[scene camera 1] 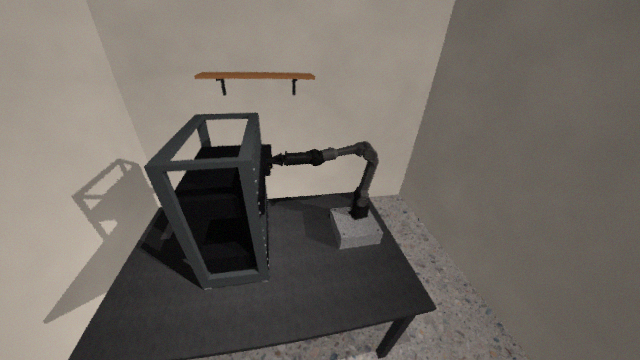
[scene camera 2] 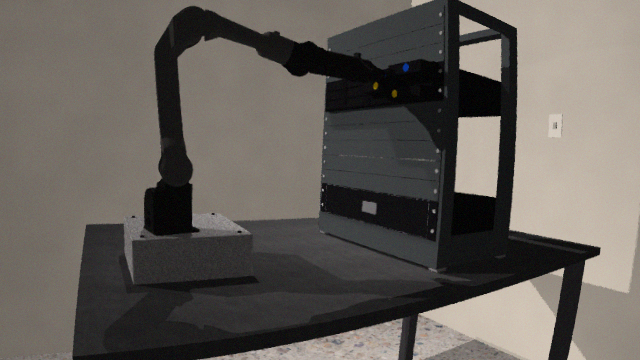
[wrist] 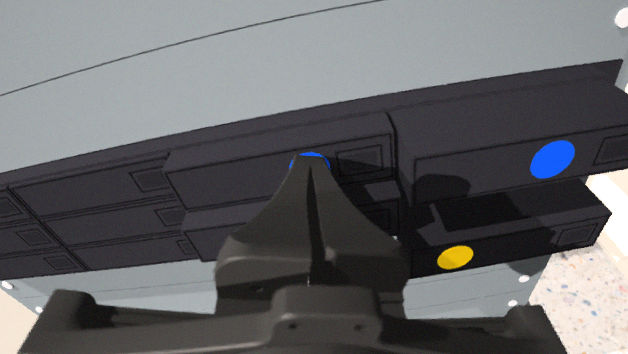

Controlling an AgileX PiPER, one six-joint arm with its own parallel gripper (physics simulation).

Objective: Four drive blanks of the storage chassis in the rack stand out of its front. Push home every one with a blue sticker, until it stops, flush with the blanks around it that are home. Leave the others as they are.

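My gripper is shut and empty. In the wrist view its fingertips are at the blue sticker of the upper middle blank, covering most of that sticker; they seem to touch its face. This blank stands a little out of the chassis. The upper right blank, with a blue sticker, stands farther out. Below it a blank with a yellow sticker stands out. The lower middle blank also stands out; its yellow sticker shows in scene camera 2 and is hidden by my fingers in the wrist view.
Blanks at the left sit flush. Grey panels lie above and below the chassis. The rack stands on the dark table. My arm's base stands on a pale block. A shelf hangs on the wall.
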